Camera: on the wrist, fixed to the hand. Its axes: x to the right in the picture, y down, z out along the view.
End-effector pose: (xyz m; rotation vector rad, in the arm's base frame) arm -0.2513 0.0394 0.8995 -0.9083 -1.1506 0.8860
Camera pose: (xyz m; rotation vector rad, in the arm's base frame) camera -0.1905 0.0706 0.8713 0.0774 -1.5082 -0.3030
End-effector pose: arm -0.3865 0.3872 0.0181 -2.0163 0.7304 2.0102
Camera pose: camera -0.3499 0.3260 -0.0015 -1.5572 -0.6899 1.1446
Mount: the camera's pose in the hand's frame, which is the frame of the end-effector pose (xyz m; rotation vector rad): 0.0297 0.0312 -0.0601 -0.0556 -0.0899 -1.4455
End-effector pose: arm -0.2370 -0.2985 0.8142 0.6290 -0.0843 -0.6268
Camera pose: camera -0.1811 -0.2643 0.7800 0.5347 0.3443 -2.0409
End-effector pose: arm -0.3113 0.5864 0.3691 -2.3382 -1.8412 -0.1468
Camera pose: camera -0.2726 0.5964 0.4313 0.5671 3.0465 0.2291
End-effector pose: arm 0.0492 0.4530 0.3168 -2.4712 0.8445 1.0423
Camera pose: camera 0.0782 0.3871 0.3338 -2.1556 -0.9495 0.5387
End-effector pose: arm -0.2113 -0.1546 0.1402 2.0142 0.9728 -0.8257
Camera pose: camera -0.1568 -0.1082 0.1586 0.9297 2.3529 -1.5019
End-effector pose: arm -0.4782 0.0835 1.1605 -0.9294 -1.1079 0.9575
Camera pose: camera -0.4191 0.1141 1.1282 0.0373 -1.4788 -0.2379
